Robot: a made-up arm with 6 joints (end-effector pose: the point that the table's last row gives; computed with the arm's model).
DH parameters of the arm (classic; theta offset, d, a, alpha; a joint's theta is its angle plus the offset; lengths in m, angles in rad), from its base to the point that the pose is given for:
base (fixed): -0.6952 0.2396 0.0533 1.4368
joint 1: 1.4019 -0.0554 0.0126 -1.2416
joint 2: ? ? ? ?
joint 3: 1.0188 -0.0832 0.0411 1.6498
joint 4: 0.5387 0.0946 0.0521 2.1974
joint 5: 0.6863 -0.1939 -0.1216 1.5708
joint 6: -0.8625 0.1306 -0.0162 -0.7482
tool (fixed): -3.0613 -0.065 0 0
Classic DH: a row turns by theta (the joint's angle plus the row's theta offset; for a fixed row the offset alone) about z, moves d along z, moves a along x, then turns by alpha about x.
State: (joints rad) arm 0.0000 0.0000 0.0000 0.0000 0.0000 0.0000
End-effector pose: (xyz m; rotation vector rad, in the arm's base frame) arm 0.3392 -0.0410 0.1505 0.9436 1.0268 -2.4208
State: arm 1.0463 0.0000 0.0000 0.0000 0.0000 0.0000
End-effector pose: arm 0.3119 0.0224 0.3822 1.3194 -0.0017 -1.7705
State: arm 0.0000 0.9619 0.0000 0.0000 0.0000 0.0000
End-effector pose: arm 0.3137 -0.0902 0.1251 0.1146 0.0602 -2.5061
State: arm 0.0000 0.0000 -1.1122 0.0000 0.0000 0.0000
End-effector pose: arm 0.2463 -0.1249 0.0485 -0.3332 0.2340 -2.9163
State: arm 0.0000 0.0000 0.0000 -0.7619 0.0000 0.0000
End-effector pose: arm 0.2920 -0.1367 0.3212 1.5446 0.1323 -2.3690
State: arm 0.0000 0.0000 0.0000 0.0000 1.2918 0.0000
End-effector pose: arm 0.3392 -0.1403 0.3503 0.4207 -0.5851 -2.3427
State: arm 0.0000 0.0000 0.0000 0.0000 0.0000 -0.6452
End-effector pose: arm 0.3094 -0.0410 0.1495 0.1368 1.2131 -2.7871
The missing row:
joint 2: 0.359 -0.0851 -0.0361 2.6062
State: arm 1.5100 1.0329 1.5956 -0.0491 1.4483 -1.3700
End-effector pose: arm -0.1064 0.0910 0.4440 2.0674 -1.2939 -1.7973
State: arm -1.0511 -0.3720 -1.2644 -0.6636 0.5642 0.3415
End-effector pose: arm 0.2868 -0.0456 -0.0168 -0.4082 0.5761 -2.1905
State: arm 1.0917 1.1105 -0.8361 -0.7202 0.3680 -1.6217
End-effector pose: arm 0.2417 0.1125 0.3607 -0.6665 1.6121 0.8409
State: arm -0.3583 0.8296 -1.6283 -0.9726 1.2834 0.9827
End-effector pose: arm 0.3083 0.1373 -0.0600 -1.1953 -0.5866 0.1066
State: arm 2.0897 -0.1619 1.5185 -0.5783 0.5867 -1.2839
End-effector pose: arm -0.0074 -0.0787 0.4488 1.5085 0.3612 -0.9981
